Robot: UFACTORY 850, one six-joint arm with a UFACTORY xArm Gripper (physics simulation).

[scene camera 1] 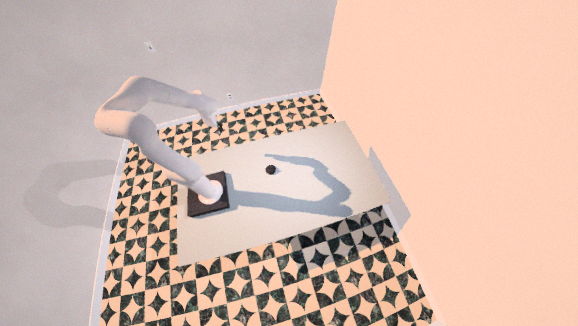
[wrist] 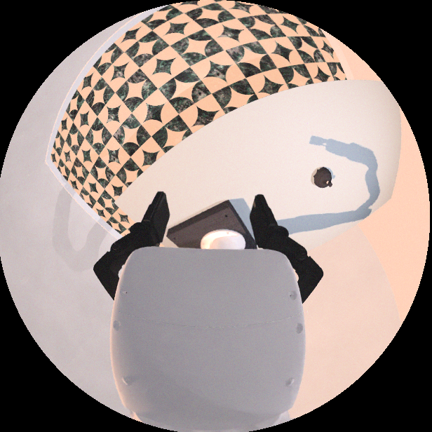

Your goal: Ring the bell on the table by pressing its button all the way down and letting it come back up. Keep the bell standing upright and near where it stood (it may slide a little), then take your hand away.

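Note:
The bell (scene camera 1: 270, 169) (wrist: 322, 177) is small, dark and round and stands upright on the pale table (scene camera 1: 310, 145) (wrist: 250, 150). In the wrist view it lies right of the fingers, with a small knob showing near its lower right edge. My gripper (scene camera 1: 219, 128) (wrist: 209, 203) is open, with nothing between its two black fingers. It is high up and well apart from the bell, toward the back left in the scene view. The bell's button is too small to judge in the scene view.
The robot's dark base plate (scene camera 1: 223, 182) (wrist: 200, 225) sits at the table's left end in the scene view. The arm's shadow falls across the table around the bell's right side. A peach wall (scene camera 1: 460, 125) rises beyond the right end, and a grey wall (scene camera 1: 250, 45) stands behind.

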